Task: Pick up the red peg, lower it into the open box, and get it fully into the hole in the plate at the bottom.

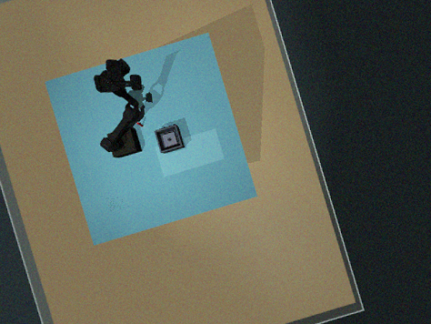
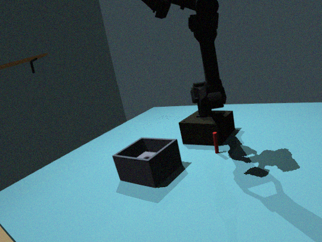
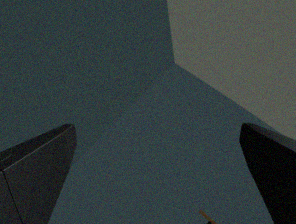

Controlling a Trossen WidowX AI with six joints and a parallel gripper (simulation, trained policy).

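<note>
Right now the red peg is 560 mm below my gripper tip, 200 mm behind it and 60 mm to the left of it. From my gripper tip the other things lie so: pale plate 560 mm below, 130 mm to the right, 40 mm behind; then dark box 580 mm below, 130 mm to the right, 40 mm behind.
</note>
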